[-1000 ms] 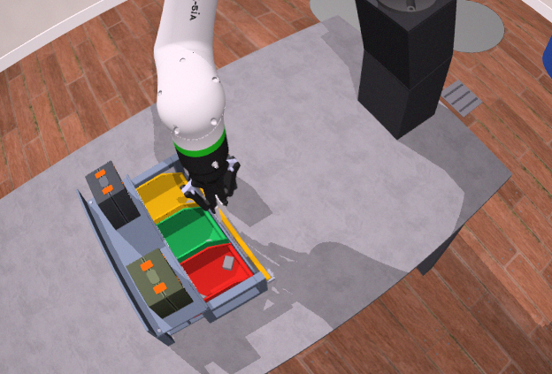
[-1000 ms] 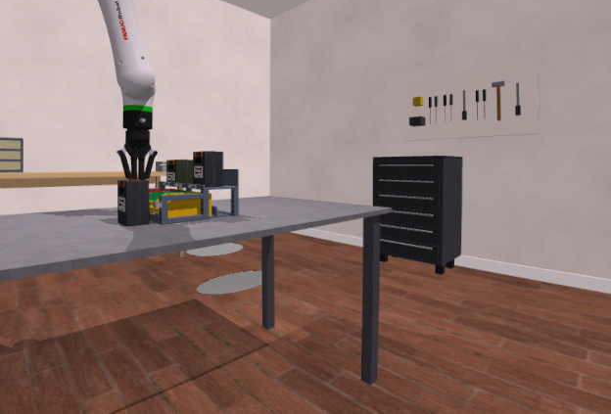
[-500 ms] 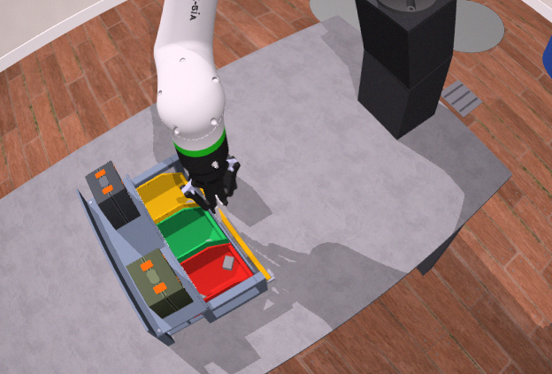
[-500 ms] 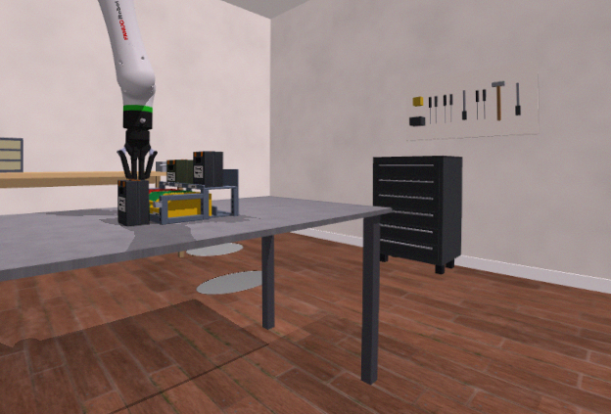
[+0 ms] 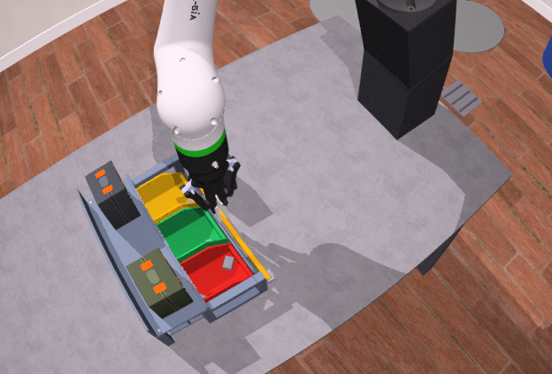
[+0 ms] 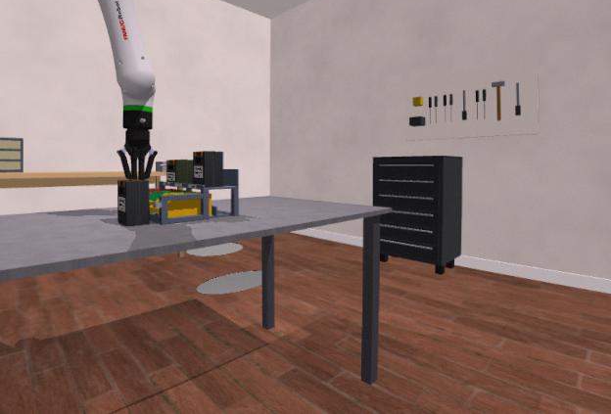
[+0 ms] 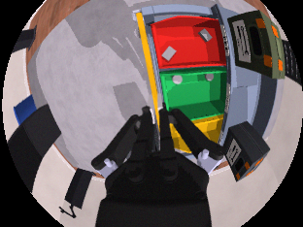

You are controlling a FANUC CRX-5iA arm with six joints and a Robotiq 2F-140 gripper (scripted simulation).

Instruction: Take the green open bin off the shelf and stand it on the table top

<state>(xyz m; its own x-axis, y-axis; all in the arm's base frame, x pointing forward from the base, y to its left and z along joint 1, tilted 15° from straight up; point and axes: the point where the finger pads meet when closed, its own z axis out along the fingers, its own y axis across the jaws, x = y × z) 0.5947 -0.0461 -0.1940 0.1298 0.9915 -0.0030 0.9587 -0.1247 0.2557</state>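
Now: the green open bin 100 mm ahead of my hand, 10 mm to the right of it and 50 mm below it. The rest, counted from my hand: yellow bar 30 mm below; then dark box 60 mm behind, 110 mm to the right, 30 mm below; then yellow bin 90 mm ahead, 120 mm to the right, 50 mm below.
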